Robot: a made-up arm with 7 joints. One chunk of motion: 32 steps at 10 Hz.
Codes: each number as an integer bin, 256 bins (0 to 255) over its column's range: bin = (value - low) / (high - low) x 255, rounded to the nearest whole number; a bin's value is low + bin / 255 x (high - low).
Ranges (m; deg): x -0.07..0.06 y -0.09..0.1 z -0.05..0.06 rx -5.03..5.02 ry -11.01..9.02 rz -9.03..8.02
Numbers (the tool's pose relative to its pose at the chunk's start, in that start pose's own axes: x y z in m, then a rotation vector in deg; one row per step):
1: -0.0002 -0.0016 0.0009 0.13 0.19 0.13
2: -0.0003 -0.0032 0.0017 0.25 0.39 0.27
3: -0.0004 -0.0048 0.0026 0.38 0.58 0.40
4: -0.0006 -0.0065 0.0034 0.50 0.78 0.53
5: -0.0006 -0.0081 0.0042 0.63 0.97 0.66
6: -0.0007 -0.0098 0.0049 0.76 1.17 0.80
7: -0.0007 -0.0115 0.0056 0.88 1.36 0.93
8: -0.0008 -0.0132 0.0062 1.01 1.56 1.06
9: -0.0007 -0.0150 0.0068 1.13 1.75 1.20
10: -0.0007 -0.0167 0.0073 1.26 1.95 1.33
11: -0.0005 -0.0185 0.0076 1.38 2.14 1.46
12: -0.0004 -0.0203 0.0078 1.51 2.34 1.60
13: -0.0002 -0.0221 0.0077 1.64 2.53 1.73
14: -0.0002 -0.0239 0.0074 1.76 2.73 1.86
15: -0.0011 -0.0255 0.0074 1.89 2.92 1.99
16: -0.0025 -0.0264 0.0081 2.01 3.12 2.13
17: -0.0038 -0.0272 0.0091 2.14 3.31 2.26
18: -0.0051 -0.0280 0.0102 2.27 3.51 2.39
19: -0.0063 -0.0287 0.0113 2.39 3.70 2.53
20: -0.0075 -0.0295 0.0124 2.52 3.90 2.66
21: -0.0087 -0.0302 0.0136 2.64 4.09 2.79
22: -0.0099 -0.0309 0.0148 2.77 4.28 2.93
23: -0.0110 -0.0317 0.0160 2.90 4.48 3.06
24: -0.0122 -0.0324 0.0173 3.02 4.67 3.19
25: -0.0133 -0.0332 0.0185 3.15 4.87 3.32
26: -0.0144 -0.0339 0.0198 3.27 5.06 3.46
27: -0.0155 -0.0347 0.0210 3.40 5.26 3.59
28: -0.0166 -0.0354 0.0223 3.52 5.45 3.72
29: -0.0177 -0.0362 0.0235 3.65 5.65 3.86
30: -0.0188 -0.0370 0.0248 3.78 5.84 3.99
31: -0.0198 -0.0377 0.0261 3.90 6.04 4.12
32: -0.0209 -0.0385 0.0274 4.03 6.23 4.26
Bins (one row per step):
1: 137 119 118 131 143 137
2: 137 116 120 134 145 139
3: 137 114 122 137 148 141
4: 136 112 124 140 150 143
5: 136 110 126 144 153 145
6: 136 108 127 147 155 147
7: 136 105 129 150 157 149
8: 136 103 130 153 160 151
9: 136 101 132 156 162 153
10: 136 98 133 160 165 155
11: 136 96 134 163 167 157
12: 137 94 134 166 170 159
13: 137 91 134 169 172 161
14: 137 89 133 172 175 163
15: 135 87 133 176 177 165
16: 132 85 135 179 180 167
17: 130 84 137 182 182 169
18: 127 83 140 185 185 171
19: 125 82 142 188 187 173
20: 123 81 145 192 190 175
21: 120 80 147 195 192 177
22: 118 79 150 198 195 179
23: 116 78 153 201 197 181
24: 113 77 156 204 200 183
25: 111 76 159 208 202 185
26: 109 75 162 211 205 187
27: 107 74 165 214 207 189
28: 105 73 168 217 210 191
29: 103 72 170 220 212 193
30: 100 71 173 224 215 195
31: 98 70 176 227 217 197
32: 96 69 179 230 219 199

